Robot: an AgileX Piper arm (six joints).
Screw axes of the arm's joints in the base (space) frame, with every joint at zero. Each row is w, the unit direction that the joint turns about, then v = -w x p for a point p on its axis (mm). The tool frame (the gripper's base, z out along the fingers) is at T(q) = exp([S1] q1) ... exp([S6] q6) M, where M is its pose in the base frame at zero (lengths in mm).
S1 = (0, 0, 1, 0, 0, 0)
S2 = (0, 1, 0, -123, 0, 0)
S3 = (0, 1, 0, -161.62, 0, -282.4)
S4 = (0.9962, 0, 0.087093, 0, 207.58, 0)
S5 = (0, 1, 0, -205.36, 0, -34.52)
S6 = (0.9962, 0, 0.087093, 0, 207.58, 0)
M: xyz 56.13 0 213.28 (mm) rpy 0 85.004 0 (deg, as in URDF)
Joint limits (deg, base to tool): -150..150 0..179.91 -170..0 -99.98..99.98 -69.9..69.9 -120..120
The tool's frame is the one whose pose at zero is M.
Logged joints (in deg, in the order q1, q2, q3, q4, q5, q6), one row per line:
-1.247 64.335 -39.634 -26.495 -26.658 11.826
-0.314 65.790 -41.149 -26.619 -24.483 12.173
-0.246 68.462 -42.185 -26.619 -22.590 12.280
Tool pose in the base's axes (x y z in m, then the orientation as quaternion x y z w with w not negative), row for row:
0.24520 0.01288 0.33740 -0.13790 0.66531 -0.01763 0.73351
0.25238 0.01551 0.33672 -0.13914 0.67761 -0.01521 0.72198
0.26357 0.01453 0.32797 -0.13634 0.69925 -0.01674 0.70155
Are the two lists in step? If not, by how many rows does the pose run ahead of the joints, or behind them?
They are in step.
